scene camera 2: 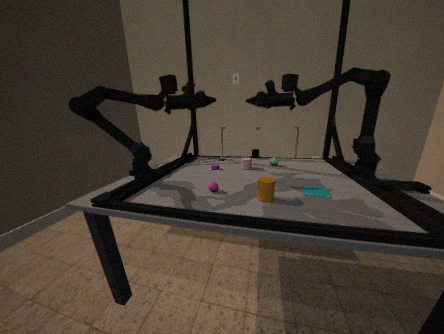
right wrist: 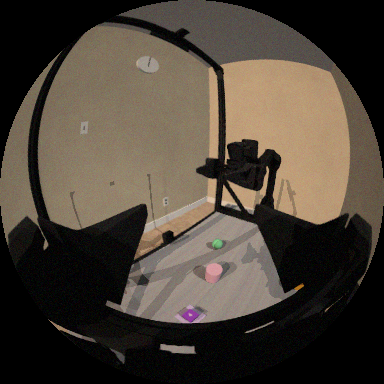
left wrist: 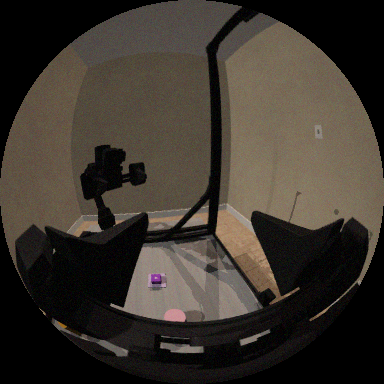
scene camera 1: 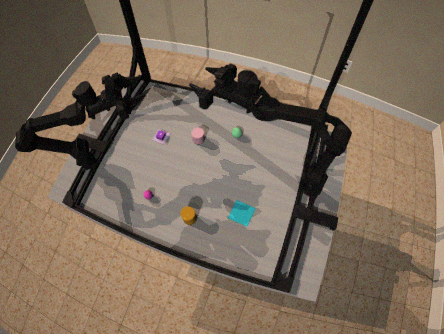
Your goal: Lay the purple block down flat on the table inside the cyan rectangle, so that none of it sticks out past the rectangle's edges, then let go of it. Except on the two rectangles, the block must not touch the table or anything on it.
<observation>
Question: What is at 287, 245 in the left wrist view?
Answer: My left gripper.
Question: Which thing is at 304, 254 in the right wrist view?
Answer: My right gripper.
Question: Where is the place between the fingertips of my right gripper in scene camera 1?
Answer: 142, 85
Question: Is my right gripper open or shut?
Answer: Open.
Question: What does my right gripper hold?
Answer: Nothing.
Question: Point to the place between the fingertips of my left gripper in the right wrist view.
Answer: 209, 172
</observation>
